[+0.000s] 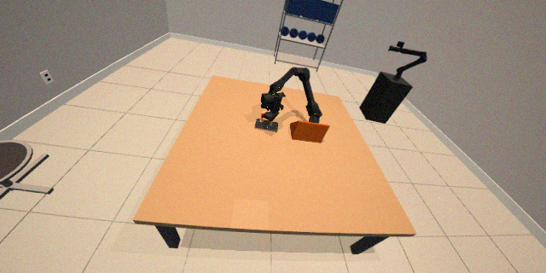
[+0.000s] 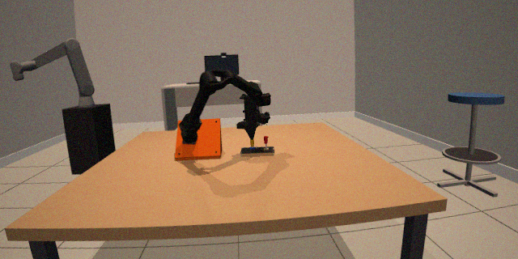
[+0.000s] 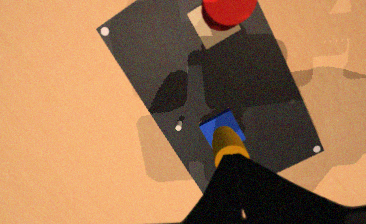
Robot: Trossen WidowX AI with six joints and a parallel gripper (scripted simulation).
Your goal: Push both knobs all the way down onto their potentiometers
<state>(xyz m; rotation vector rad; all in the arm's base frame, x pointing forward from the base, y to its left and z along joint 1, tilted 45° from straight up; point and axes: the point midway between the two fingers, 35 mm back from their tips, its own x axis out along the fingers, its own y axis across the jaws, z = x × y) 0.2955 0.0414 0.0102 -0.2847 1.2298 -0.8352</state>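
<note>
My gripper tip is now 20 mm above the yellow knob. From my gripper tip the other things lie so: red knob 70 mm ahead, 30 mm to the right, 10 mm above.
</note>
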